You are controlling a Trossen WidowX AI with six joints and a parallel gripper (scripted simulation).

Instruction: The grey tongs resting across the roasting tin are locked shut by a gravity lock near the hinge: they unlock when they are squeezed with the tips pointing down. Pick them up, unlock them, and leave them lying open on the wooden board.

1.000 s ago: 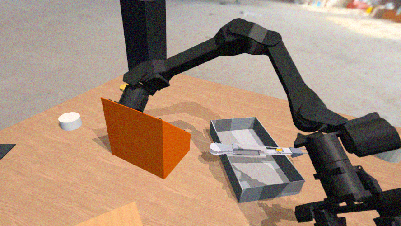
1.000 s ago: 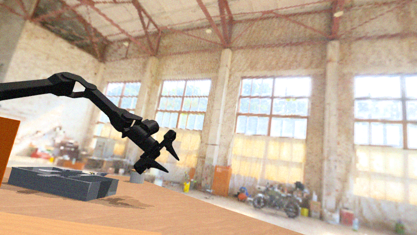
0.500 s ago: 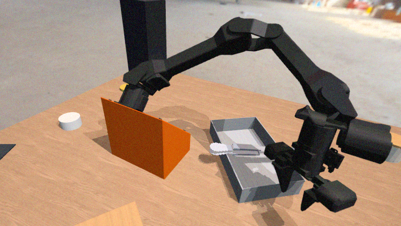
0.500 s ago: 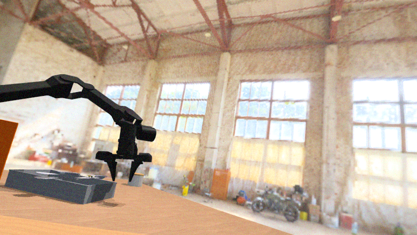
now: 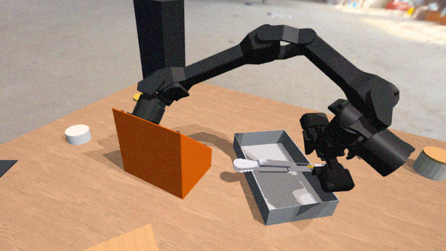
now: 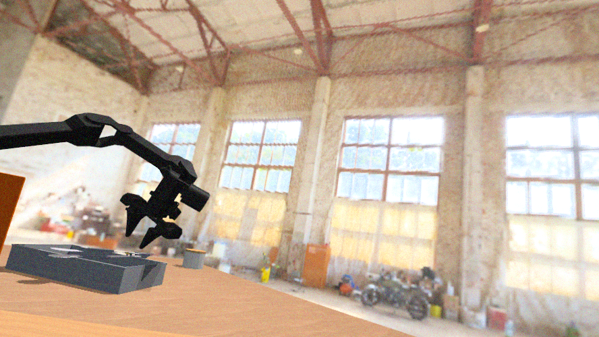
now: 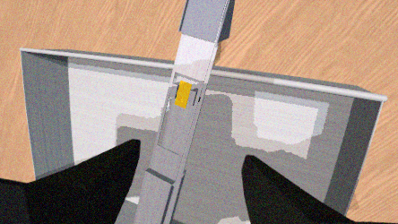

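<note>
My gripper tip is now 3 cm to the right of the yellow lock piece and 3 cm above it. From my gripper tip the other things lie so: grey roasting tin: 8 cm behind, 1 cm to the left, 7 cm below; then red-headed spatula: 6 cm ahead, 36 cm to the left, 9 cm below; then wooden board: 18 cm behind, 50 cm to the right, 9 cm below.
</note>
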